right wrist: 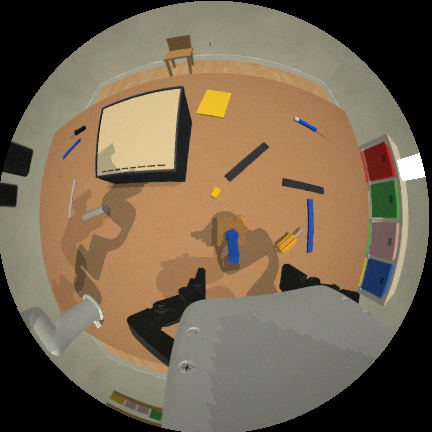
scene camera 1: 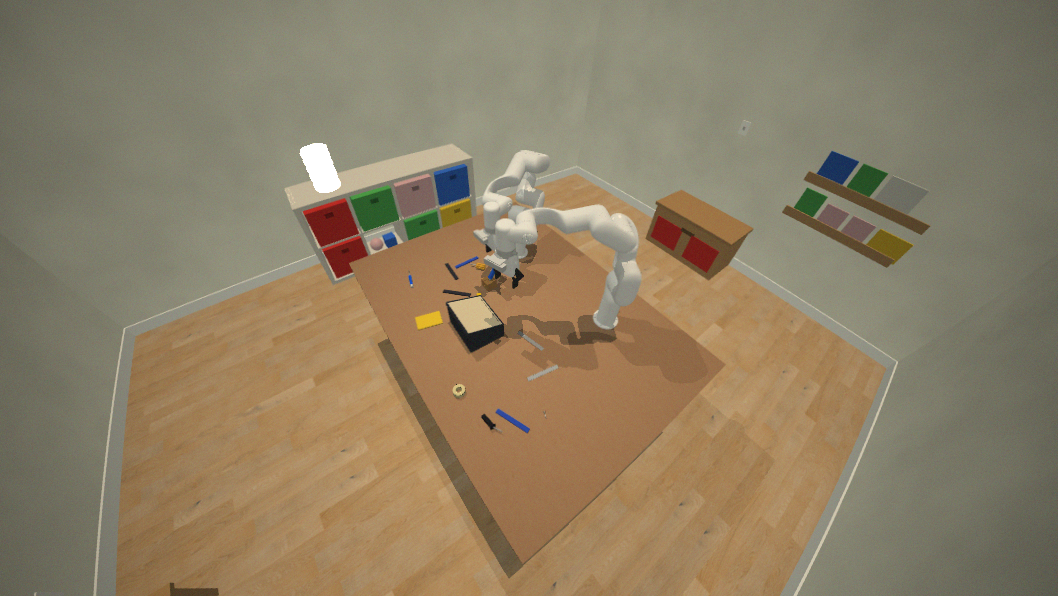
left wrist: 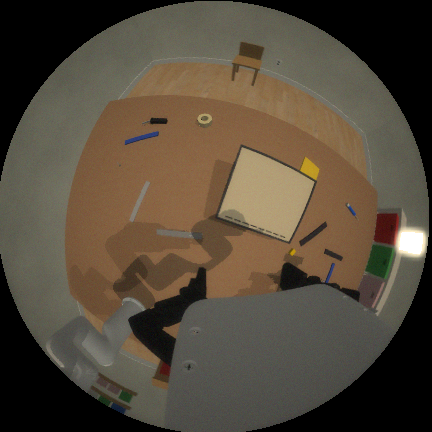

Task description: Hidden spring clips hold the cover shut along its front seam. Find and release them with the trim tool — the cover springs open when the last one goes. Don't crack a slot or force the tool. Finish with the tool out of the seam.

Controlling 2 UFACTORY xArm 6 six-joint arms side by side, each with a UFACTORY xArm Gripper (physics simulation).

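Places are measured from the left arm's base along level axes (x ahead, y left, z up), in millimetres.
Pixels of known places: left gripper, fingertip midpoint: point(scene camera 1: 506, 282) point(left wrist: 245, 278); right gripper, fingertip midpoint: point(right wrist: 244, 279); left arm's base, link origin: point(right wrist: 92, 306) point(scene camera 1: 605, 319) point(left wrist: 134, 308); right arm's base, link origin: point(scene camera 1: 517, 252).
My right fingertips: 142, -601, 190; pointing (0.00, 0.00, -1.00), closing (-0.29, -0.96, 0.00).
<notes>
For each thing: its middle in the pictures, then the offset to it from my right fingertips, as dx, dy, dz. "spot": a spot on its surface instead.
- black box with a tan cover, body centre: point(right wrist: 138, 138) point(left wrist: 264, 198) point(scene camera 1: 475, 319) +294, +128, -119
- blue-handled tool, body centre: point(right wrist: 231, 239) point(scene camera 1: 491, 275) +22, -7, -124
- tan block, surface spot: point(right wrist: 225, 225) spot: +48, -4, -145
- yellow pad, body centre: point(right wrist: 214, 102) point(left wrist: 307, 174) point(scene camera 1: 428, 320) +401, -87, -187
- small yellow block, body centre: point(right wrist: 215, 192) point(left wrist: 291, 251) +125, -6, -183
- blue strip, body centre: point(right wrist: 310, 225) -28, -237, -187
- orange screwdriver, body centre: point(right wrist: 291, 238) -36, -158, -174
- tape roll, body centre: point(left wrist: 204, 120) point(scene camera 1: 459, 390) +584, +294, -177
A black box with a tan cover point(scene camera 1: 474, 314) point(left wrist: 270, 192) point(right wrist: 142, 130) sits on the table, cover down flat. A row of dark slots point(left wrist: 255, 226) point(right wrist: 134, 168) runs along one cover edge; no clips show. A blue-handled tool point(scene camera 1: 491, 273) point(right wrist: 233, 250), which may be the trim tool, stands at a tan block point(right wrist: 225, 225); its lower end is hidden. My left gripper point(scene camera 1: 507, 276) point(left wrist: 245, 278) is open and empty above the table, to the right of the box in the scene view. My right gripper point(right wrist: 244, 279) is open and empty, near the tool in its wrist view, partly hidden behind the left arm in the scene view.
Around the box lie a yellow pad point(scene camera 1: 428, 319) point(right wrist: 214, 104), a small yellow block point(left wrist: 292, 252) point(right wrist: 215, 192), dark bars point(right wrist: 247, 161) point(right wrist: 303, 186), a blue strip point(right wrist: 310, 226), an orange screwdriver point(right wrist: 287, 243), grey strips point(scene camera 1: 542, 372) point(left wrist: 179, 234) and a tape roll point(scene camera 1: 459, 390) point(left wrist: 204, 120). The arms are close together.
</notes>
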